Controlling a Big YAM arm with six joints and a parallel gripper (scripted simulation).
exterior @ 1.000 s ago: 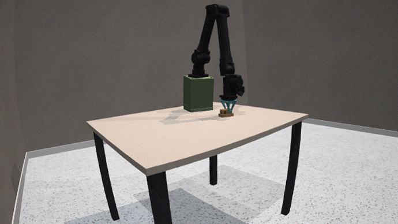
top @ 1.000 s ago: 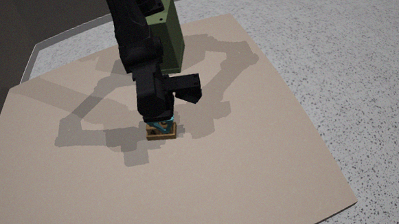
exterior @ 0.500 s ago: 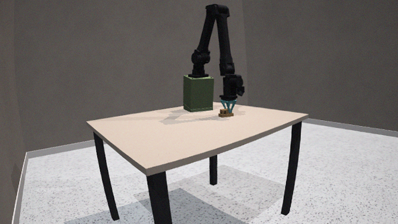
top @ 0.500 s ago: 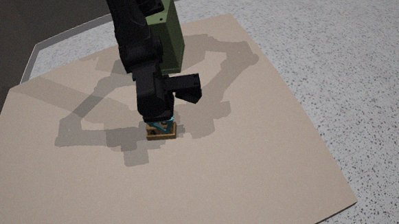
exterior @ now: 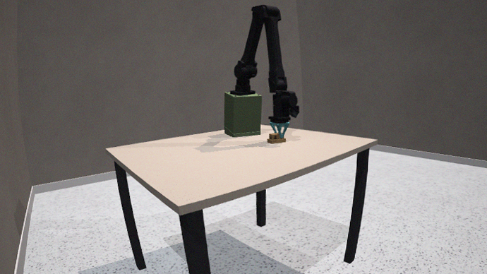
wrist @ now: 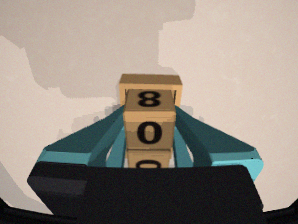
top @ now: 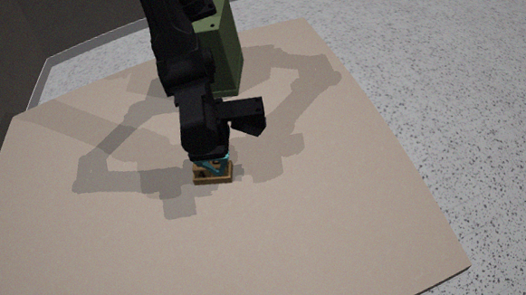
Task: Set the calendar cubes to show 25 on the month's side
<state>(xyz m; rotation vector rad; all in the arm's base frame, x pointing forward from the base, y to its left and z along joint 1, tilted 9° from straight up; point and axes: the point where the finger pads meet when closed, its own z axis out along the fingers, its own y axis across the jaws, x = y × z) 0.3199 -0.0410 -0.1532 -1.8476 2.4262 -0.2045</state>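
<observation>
Right now the wooden tray is 20 mm to the right of my hand, 20 mm below it and 10 mm behind it.
</observation>
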